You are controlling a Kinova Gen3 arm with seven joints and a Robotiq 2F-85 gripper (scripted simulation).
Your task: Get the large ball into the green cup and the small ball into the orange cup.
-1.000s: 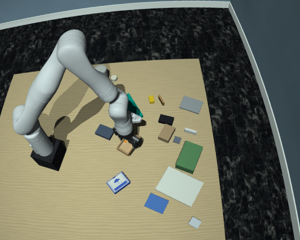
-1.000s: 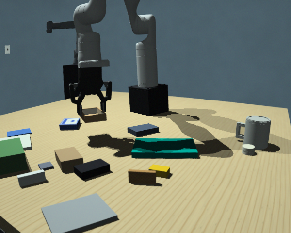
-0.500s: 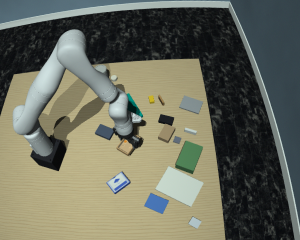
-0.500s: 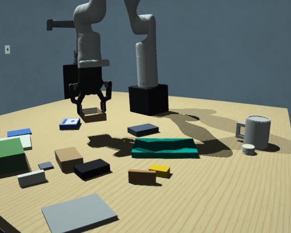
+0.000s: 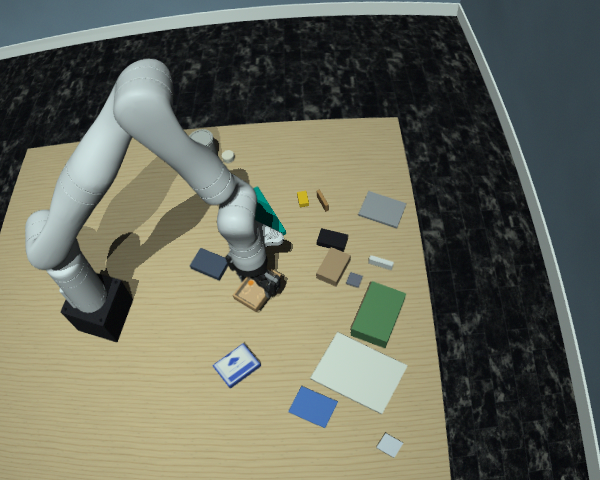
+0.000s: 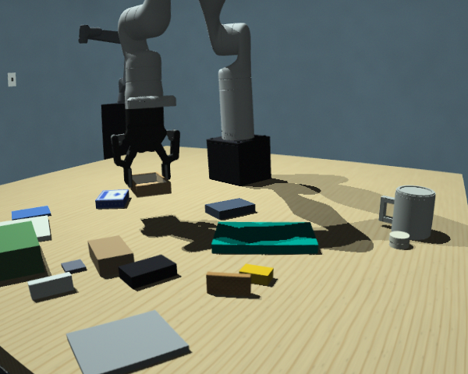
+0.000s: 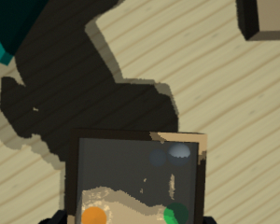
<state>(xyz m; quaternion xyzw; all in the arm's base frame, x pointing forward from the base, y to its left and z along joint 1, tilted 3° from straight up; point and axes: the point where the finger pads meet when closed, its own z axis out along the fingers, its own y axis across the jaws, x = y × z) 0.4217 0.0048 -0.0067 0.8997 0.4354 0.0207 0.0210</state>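
My gripper is now 20 mm above the covered wooden puzzle. Round my hand: tan block: 190 mm ahead, 70 mm to the left, 80 mm below; then teal slab: 10 mm behind, 250 mm to the left, 80 mm below; then dark blue block: 130 mm behind, 120 mm to the left, 80 mm below.
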